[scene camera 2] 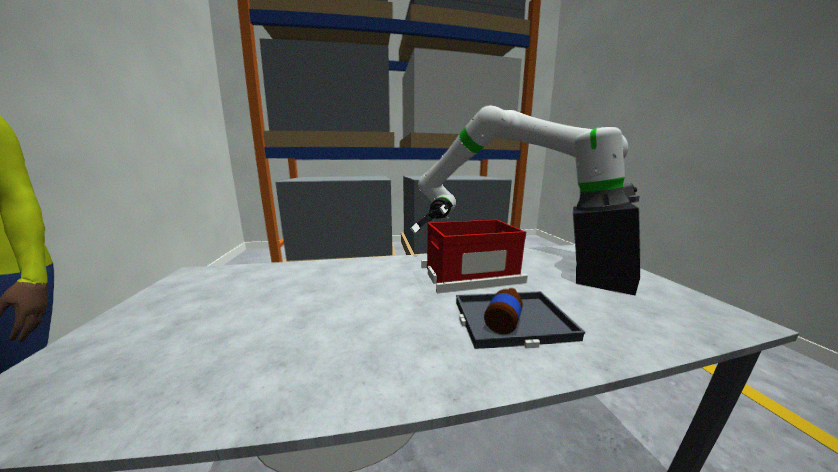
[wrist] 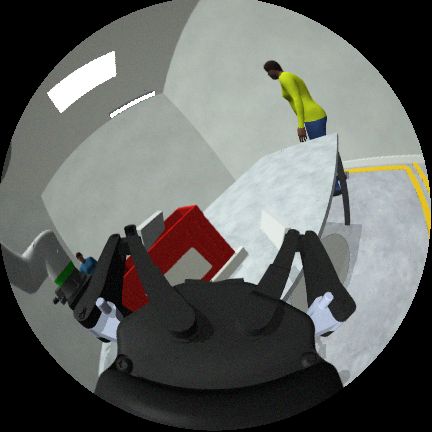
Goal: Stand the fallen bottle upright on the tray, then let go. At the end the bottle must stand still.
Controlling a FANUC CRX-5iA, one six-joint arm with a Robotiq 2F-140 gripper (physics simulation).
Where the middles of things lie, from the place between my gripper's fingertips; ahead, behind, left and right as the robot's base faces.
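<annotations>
From my hand, the red crate [scene camera 2: 462, 250] is 70 mm below, 190 mm to the left and 100 mm behind. There's a brown bottle [scene camera 2: 502, 315] too, and it's 120 mm below my hand, 470 mm to the left of it and 30 mm behind it. As for the dark tray [scene camera 2: 540, 318], that's 150 mm below my hand, 470 mm to the left of it and 60 mm behind it.
</annotations>
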